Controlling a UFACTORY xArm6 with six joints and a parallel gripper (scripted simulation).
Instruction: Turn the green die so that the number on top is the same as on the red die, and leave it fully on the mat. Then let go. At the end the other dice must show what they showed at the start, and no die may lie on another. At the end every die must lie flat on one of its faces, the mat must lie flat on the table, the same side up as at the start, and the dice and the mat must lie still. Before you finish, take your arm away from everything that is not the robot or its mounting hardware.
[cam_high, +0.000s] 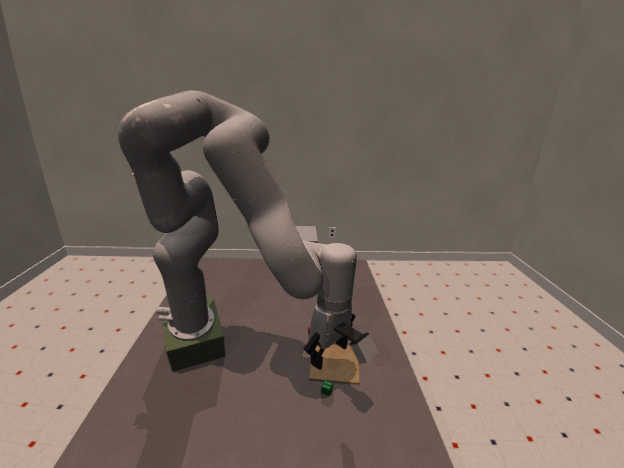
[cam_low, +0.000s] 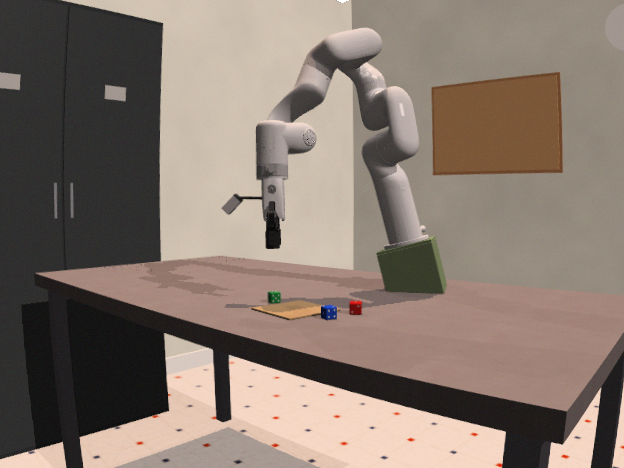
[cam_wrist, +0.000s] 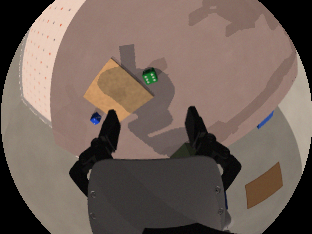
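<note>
Now: hand 13 cm above the green die. Round my hand: red die: 1 cm behind, 22 cm to the left, 13 cm below; then tan mat: 4 cm ahead, 10 cm to the left, 14 cm below; then blue die: 6 cm ahead, 20 cm to the left, 13 cm below.
</note>
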